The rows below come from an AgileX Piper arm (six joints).
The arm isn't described. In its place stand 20 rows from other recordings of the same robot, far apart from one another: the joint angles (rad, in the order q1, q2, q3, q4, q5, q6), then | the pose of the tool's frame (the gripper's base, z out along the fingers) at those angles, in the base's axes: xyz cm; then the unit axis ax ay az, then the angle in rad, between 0 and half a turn.
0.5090 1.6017 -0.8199 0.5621 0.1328 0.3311 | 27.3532, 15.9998, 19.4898, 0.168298, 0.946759, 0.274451, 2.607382
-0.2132 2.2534 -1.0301 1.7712 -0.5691 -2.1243 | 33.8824, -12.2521, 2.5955, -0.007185, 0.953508, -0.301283, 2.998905
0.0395 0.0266 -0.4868 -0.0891 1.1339 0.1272 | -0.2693, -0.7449, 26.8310, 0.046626, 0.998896, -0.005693, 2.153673
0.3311 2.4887 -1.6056 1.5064 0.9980 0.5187 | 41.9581, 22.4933, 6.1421, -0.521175, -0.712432, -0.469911, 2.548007
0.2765 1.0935 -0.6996 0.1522 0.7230 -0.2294 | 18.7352, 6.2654, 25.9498, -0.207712, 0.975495, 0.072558, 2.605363
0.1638 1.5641 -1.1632 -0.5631 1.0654 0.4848 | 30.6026, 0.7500, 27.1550, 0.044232, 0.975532, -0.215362, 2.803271
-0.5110 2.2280 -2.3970 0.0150 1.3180 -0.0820 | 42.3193, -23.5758, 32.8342, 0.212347, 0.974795, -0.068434, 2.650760
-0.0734 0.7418 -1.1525 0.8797 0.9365 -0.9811 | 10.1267, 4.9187, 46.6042, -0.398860, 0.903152, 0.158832, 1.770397
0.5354 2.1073 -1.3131 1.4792 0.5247 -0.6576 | 35.4957, 26.3340, 14.5498, 0.019723, 0.903706, 0.427698, 2.838933
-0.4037 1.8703 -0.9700 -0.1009 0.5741 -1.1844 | 29.7207, -13.2369, 12.5098, -0.415466, 0.905418, -0.087210, 3.057652
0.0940 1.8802 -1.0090 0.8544 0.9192 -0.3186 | 31.4837, 8.4493, 14.6129, -0.080736, -0.944992, -0.316972, 3.091882
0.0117 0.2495 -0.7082 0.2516 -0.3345 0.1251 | -0.2703, -0.7470, 44.8484, 0.256830, 0.868779, 0.423392, 0.780993
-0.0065 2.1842 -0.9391 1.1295 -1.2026 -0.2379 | 36.0748, -7.9114, 9.5382, 0.520052, 0.782476, -0.342457, 1.902020
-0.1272 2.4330 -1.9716 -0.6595 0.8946 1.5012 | 50.3827, -10.8278, 13.3237, 0.593835, 0.793697, -0.131926, 2.557894
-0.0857 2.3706 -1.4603 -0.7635 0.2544 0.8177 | 46.0768, -5.5478, 4.7351, 0.102817, 0.990668, -0.089474, 2.583129
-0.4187 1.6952 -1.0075 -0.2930 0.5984 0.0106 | 29.2703, -14.6463, 19.1902, 0.107487, 0.984329, -0.139797, 2.823836
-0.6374 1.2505 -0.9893 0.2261 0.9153 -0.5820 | 20.3278, -13.0406, 30.2595, 0.074600, 0.995818, -0.052737, 2.629323
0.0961 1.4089 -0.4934 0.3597 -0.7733 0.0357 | 26.7112, 0.3271, 23.0297, 0.213071, 0.975394, 0.056639, 1.659599
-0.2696 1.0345 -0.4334 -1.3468 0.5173 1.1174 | 16.3770, -9.0777, 23.3783, 0.154105, 0.927205, -0.341384, 2.380113
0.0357 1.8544 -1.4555 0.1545 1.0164 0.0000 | 38.2987, 2.5592, 23.9886, 0.014821, 0.997243, 0.072713, 2.902178
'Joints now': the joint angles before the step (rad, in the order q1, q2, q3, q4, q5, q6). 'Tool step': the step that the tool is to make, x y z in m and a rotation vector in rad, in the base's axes. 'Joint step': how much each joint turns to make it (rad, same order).
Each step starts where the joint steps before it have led.
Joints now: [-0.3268, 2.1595, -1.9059, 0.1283, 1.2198, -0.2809]
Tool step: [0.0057, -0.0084, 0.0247, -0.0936, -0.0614, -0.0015]
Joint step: [0.0000, -0.0022, -0.0893, -0.0719, 0.0023, 0.0107]
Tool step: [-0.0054, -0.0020, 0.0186, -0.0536, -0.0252, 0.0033]
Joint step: [0.0000, -0.0352, -0.0090, -0.0424, 0.0032, -0.0010]
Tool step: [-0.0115, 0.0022, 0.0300, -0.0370, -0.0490, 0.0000]
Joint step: [0.0001, -0.0667, 0.0002, -0.0193, 0.0082, 0.0001]
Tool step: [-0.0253, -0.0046, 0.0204, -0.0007, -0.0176, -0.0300]
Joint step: [-0.0303, -0.0962, 0.0762, 0.0053, 0.0032, -0.0001]
